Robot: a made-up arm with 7 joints.
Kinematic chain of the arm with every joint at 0, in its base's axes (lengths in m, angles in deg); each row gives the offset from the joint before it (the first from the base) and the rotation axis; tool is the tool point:
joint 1: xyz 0 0 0.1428 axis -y
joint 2: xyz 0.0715 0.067 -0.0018 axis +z
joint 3: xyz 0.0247 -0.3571 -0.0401 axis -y
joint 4: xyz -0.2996 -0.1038 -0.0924 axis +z
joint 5: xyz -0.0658 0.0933 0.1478 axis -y
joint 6: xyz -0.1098 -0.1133 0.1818 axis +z
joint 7: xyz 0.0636 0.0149 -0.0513 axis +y
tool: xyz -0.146 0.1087 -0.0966
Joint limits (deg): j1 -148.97..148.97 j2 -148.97..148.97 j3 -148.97..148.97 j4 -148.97..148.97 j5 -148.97..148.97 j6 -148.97..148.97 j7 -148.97..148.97
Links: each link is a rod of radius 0.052 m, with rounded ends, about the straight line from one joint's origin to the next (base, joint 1, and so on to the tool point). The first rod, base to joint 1, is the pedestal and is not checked.
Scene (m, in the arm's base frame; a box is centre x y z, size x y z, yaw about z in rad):
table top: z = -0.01
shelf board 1: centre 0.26 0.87 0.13 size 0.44 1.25 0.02 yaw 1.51
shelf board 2: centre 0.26 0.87 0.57 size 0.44 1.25 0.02 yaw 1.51
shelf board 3: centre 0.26 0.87 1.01 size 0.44 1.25 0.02 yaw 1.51
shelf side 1: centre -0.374 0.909 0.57 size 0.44 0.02 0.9 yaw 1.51
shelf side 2: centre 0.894 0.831 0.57 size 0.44 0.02 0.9 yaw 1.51
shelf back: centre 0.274 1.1 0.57 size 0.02 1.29 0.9 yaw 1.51
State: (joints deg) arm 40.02 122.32 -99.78 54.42 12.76 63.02 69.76
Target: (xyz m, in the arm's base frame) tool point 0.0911 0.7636 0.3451
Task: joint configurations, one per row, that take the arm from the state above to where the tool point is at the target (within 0.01 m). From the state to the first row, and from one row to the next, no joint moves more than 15 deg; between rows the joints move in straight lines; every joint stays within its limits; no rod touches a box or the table.
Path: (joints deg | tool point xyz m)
1: 39.09 116.00 -94.54 53.92 -1.70 67.90 72.35 | 0.2046 0.7152 0.8011
2: 38.15 109.67 -89.30 53.42 -16.15 72.77 74.93 | 0.2331 0.6539 0.7886
3: 37.22 103.35 -84.07 52.92 -30.61 77.65 77.52 | 0.2530 0.5813 0.7647
4: 36.29 97.02 -78.83 52.41 -45.06 82.52 80.10 | 0.2659 0.4992 0.7297
5: 35.36 90.70 -73.59 51.91 -59.52 87.40 82.69 | 0.2735 0.4103 0.6833
6: 34.42 84.37 -68.35 51.41 -73.97 92.27 85.27 | 0.2778 0.3167 0.6262
7: 33.18 94.78 -78.29 51.88 -76.50 79.04 89.81 | 0.2242 0.4267 0.5415
8: 31.94 105.18 -88.22 52.35 -79.03 65.82 94.35 | 0.1528 0.4933 0.4428
9: 30.70 115.58 -98.16 52.83 -81.56 52.59 98.89 | 0.0760 0.5153 0.3451
10: 31.18 118.14 -101.90 53.09 -70.32 54.89 94.76 | 0.0768 0.6056 0.3404
11: 31.65 120.71 -105.63 53.35 -59.08 57.19 90.63 | 0.0823 0.6889 0.3403
12: 32.13 123.27 -109.37 53.61 -47.84 59.49 86.51 | 0.0911 0.7636 0.3451

